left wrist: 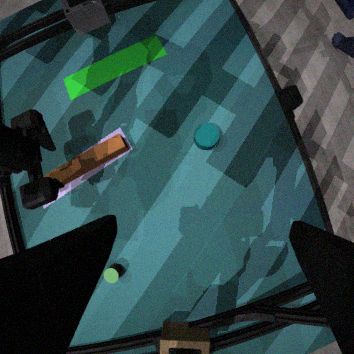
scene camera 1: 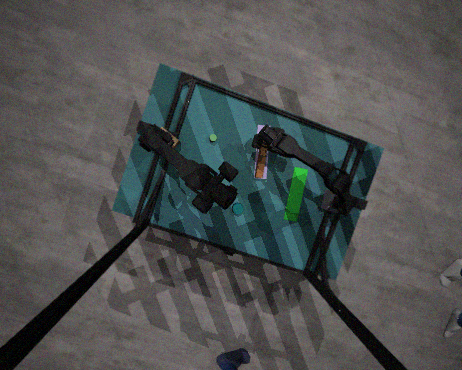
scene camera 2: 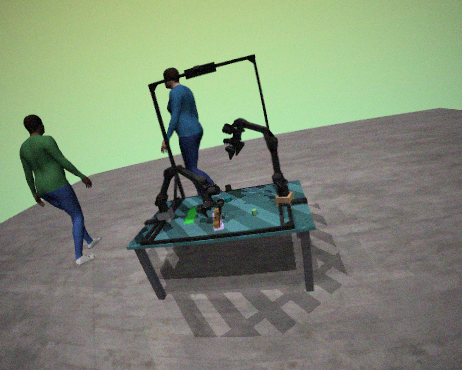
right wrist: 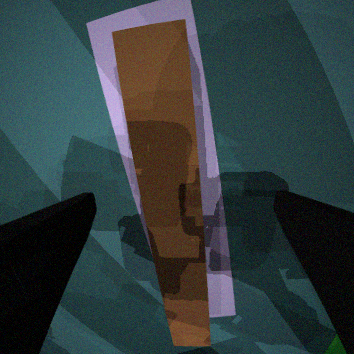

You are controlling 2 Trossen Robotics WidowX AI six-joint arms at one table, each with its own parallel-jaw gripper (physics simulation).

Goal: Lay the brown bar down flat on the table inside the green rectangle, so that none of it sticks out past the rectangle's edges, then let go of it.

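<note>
The brown bar lies lengthwise over a lavender rectangle, slightly askew to it. The bright green rectangle is bare and apart from the bar; its corner shows in the right wrist view. My right gripper is open above the bar, with a fingertip on either side of it in the right wrist view. My left gripper is open and empty, high above the table.
A teal disc and a small light-green cylinder stand on the striped teal table. A black frame runs around its edges. Two people stand beyond the table in scene camera 2.
</note>
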